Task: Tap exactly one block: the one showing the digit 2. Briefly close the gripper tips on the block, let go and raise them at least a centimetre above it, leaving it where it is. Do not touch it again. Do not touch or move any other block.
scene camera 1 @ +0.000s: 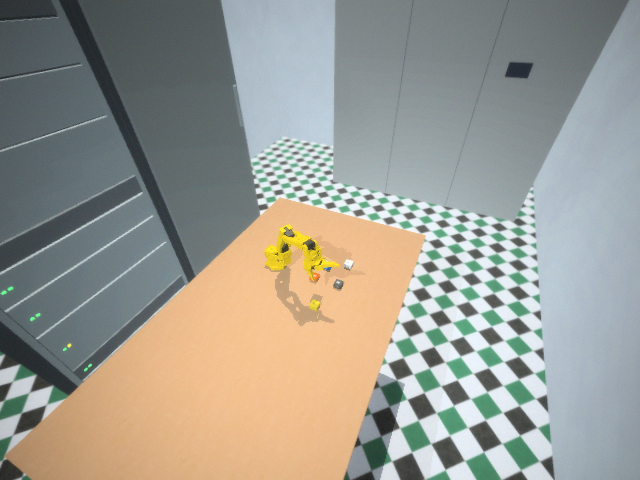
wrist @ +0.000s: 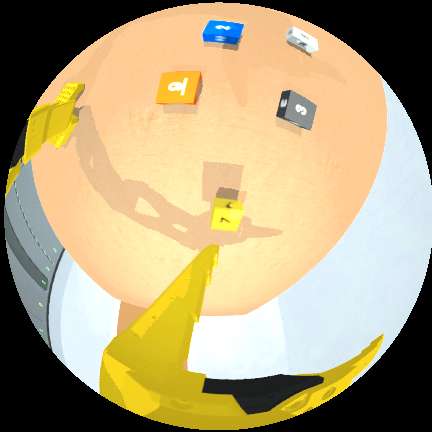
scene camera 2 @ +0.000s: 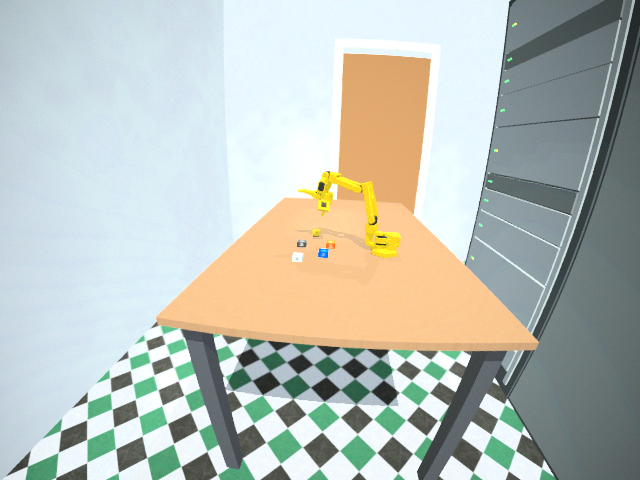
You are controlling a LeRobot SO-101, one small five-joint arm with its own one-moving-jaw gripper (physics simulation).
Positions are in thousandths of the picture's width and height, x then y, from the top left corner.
Observation:
I see a dark grey block (wrist: 679, 249) and a yellow block (wrist: 524, 494).

